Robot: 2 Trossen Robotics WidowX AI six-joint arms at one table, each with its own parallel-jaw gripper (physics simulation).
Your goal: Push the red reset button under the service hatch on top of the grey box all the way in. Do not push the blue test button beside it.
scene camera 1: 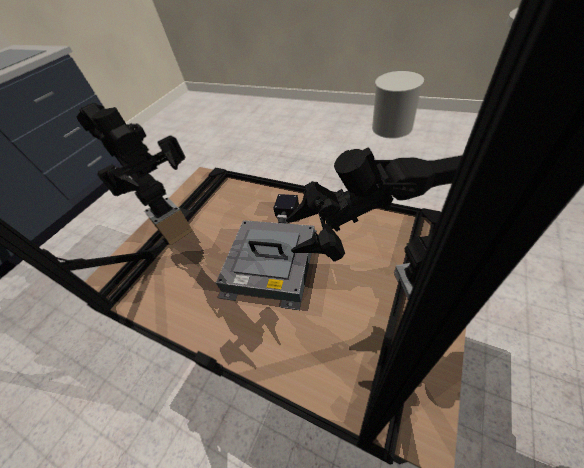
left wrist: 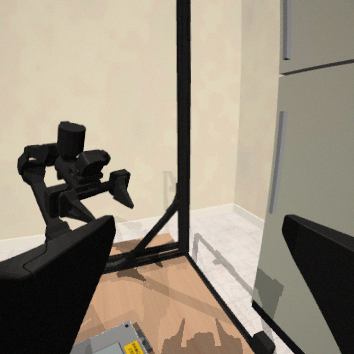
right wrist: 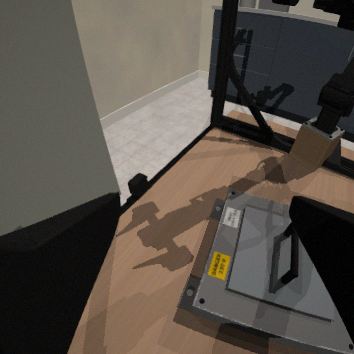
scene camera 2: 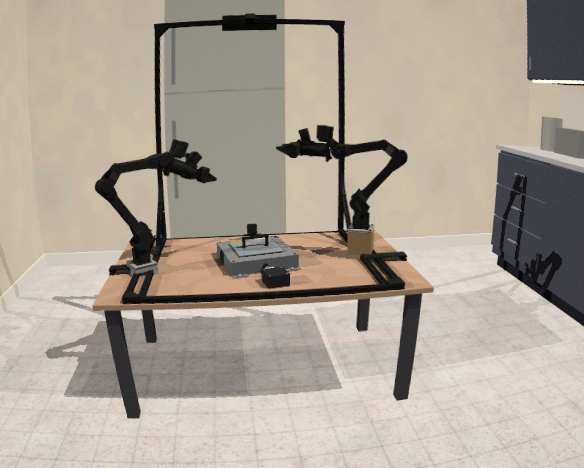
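Observation:
The grey box (scene camera 1: pixel 260 291) (scene camera 2: pixel 250 264) (left wrist: pixel 100 342) (right wrist: pixel 212 295) sits on the table. Its service hatch (scene camera 1: pixel 245 260) (right wrist: pixel 255 250) lies flat and closed on top, with an upright black handle (scene camera 1: pixel 266 243) (scene camera 2: pixel 255 236). The red and blue buttons do not show. My right gripper (scene camera 1: pixel 292 235) (scene camera 2: pixel 215 178) (left wrist: pixel 115 214) (right wrist: pixel 206 203) is open and empty, above and beside the box, apart from it. My left gripper (scene camera 1: pixel 145 170) (scene camera 2: pixel 279 148) (left wrist: pixel 199 223) is open and empty, high up and farther from the box in scene camera 1.
A small black box (scene camera 1: pixel 286 202) (scene camera 2: pixel 276 276) stands close beside the grey box. A brown block (scene camera 1: pixel 175 227) (scene camera 2: pixel 361 242) is under the left arm's base. A black frame surrounds the work area, with tall posts (scene camera 2: pixel 341 125) (left wrist: pixel 183 125) and a top bar.

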